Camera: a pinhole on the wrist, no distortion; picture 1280 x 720 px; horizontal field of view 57.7 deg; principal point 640.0 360.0 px. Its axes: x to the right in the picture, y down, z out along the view. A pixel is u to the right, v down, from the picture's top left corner.
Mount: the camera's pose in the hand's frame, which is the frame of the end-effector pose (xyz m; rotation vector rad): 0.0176 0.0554 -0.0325 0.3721 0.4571 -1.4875
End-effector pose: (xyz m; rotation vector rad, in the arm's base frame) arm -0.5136 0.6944 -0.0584 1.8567 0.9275 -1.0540
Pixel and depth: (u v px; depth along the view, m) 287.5 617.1 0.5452
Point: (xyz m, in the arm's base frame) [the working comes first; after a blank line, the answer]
In the camera's frame: -0.1654 0.1207 0.5452

-0.6752 0.3031 -0.4048
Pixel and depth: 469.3 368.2 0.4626
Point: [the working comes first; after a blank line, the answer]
In the camera's frame: -0.0680 0.0033 0.4626

-0.7265 0.4011 -0.2711
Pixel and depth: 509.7 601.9 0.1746
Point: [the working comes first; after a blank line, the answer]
In the camera's frame: -0.0196 0.0364 0.1746

-0.5412 0.6021 -0.1631
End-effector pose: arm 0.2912 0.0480 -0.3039 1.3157 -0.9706 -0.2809
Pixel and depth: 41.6 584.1 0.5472
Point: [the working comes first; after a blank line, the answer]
In the camera's frame: -0.2819 0.1056 0.5472

-0.0492 -0.4391 -0.2469
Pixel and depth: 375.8 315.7 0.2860
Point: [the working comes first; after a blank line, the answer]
In the camera's frame: -0.0650 -0.0109 0.2860

0.1362 -0.1457 -0.3383
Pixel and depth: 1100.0 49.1 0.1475
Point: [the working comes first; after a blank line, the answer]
In the camera's frame: 0.0584 -0.0395 0.1475

0.2604 -0.0103 -0.3768
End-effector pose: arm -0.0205 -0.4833 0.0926 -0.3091 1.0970 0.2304
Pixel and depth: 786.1 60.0 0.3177
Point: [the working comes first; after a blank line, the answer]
In the camera's frame: 0.0400 -0.0820 0.3177

0.1953 -0.5394 0.2444
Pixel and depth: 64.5 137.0 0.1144
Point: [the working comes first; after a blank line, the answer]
In the camera's frame: -0.0567 -0.0220 0.1144

0.0448 -0.4070 0.1256
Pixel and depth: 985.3 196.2 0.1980
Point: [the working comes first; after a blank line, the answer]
In the camera's frame: 0.0589 -0.0279 0.1980

0.1045 -0.5348 0.1478
